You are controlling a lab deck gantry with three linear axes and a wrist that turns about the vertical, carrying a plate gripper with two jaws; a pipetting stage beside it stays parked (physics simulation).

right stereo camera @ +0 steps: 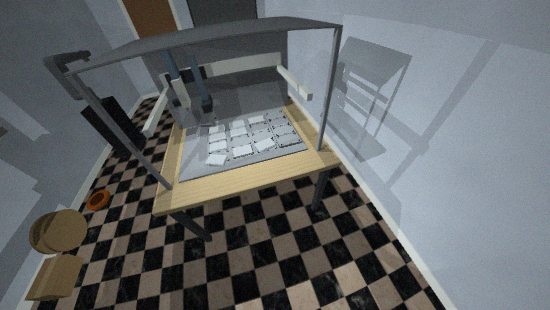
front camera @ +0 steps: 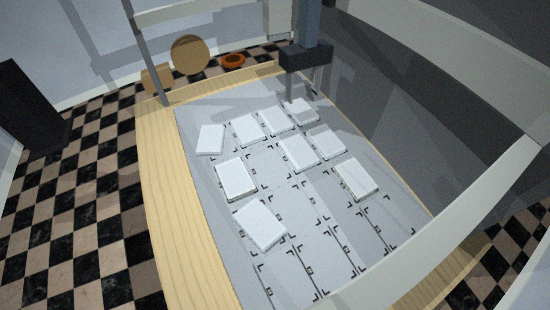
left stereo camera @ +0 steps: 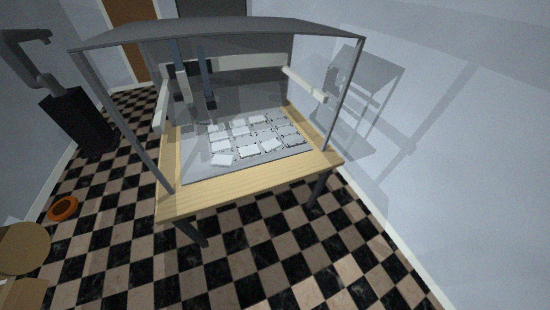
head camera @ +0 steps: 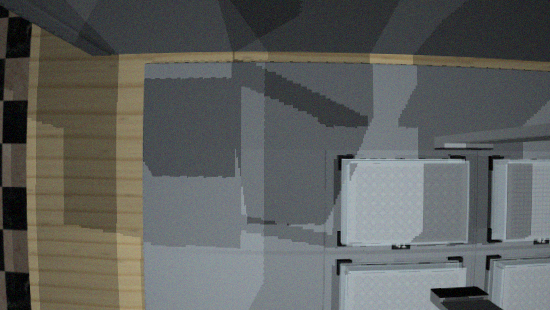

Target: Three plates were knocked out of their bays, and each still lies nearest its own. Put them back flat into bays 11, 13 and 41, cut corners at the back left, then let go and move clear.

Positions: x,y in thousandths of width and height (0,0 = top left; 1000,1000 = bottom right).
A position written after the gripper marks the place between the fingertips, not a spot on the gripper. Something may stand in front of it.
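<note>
The gripper (head camera: 830,708). Front camera view: gripper (front camera: 550,311); a plate (front camera: 430,589); a plate (front camera: 383,456); a plate (front camera: 450,421).
</note>
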